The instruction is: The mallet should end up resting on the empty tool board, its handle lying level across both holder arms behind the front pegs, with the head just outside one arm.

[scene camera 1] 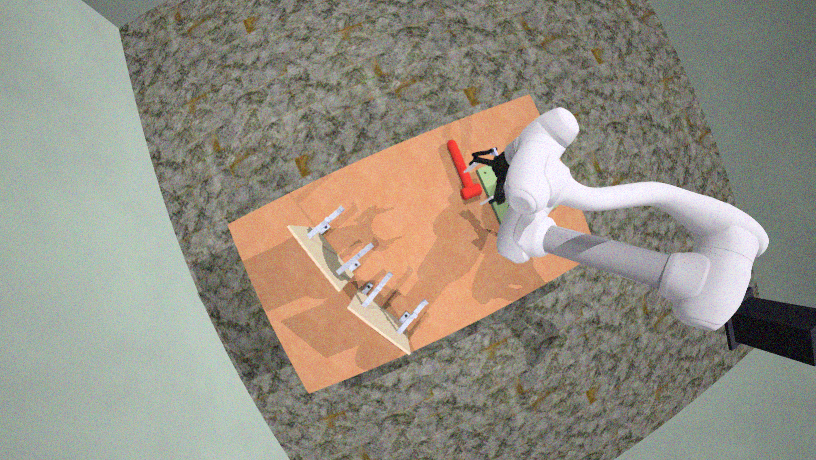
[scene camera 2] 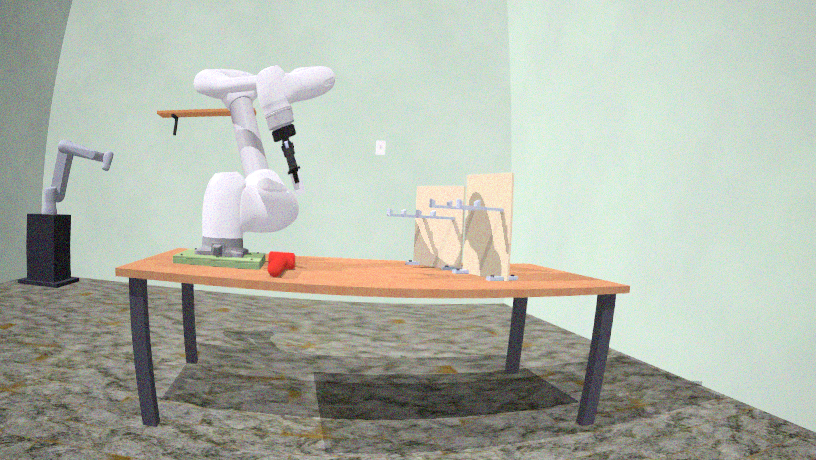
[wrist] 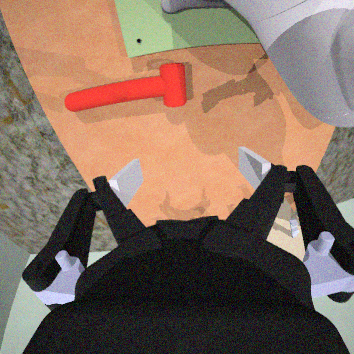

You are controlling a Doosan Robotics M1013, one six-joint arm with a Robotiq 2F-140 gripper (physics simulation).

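Where they show: gripper, fingertip midpoint: (scene camera 1: 474, 187) (scene camera 2: 300, 192) (wrist: 188, 163); arm's base, origin of the base link: (scene camera 2: 222, 253).
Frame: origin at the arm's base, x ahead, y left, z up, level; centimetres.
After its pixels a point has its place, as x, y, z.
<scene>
The red mallet (scene camera 1: 458, 162) @(23.1, -22.3, 1.5) (scene camera 2: 281, 263) @(23.7, -28.3, 0.9) (wrist: 120, 93) @(22.2, -19.5, 1.8) lies flat on the table beside the green base plate, its head nearest the plate. My gripper (scene camera 1: 478, 184) @(27.7, -9.1, 21.0) (scene camera 2: 297, 186) @(27.7, -9.1, 21.0) (wrist: 188, 163) @(27.7, -9.1, 21.0) is open and empty, high above the table near the mallet. In the wrist view the mallet lies beyond the fingertips. Two pale upright tool boards stand at the table's far end: one (scene camera 1: 313, 249) @(87.5, -10.3, 24.4) (scene camera 2: 492, 240) @(87.7, -11.2, 9.2), and another (scene camera 1: 381, 328) @(77.1, 23.3, 23.8) (scene camera 2: 442, 200) @(78.3, 21.1, 21.6). Each has two grey holder arms with pegs, such as one arm (scene camera 1: 326, 222) @(80.9, -17.6, 19.3) and another (scene camera 1: 412, 317) @(66.2, 26.5, 15.9). No tool shows on either board.
The green base plate (scene camera 1: 487, 177) @(12.9, -11.7, 0.0) (scene camera 2: 220, 261) @(2.7, -17.1, -0.9) (wrist: 150, 35) @(12.5, -11.7, 0.0) carries the arm's base on the wooden table (scene camera 1: 411, 171) @(42.9, -26.7, -2.6) (scene camera 2: 365, 280) @(47.4, -26.4, -2.6). The arm's lower links stand close to the gripper in the wrist view. A wall shelf (scene camera 2: 194, 113) and a second small robot on a black pedestal (scene camera 2: 49, 245) are behind.
</scene>
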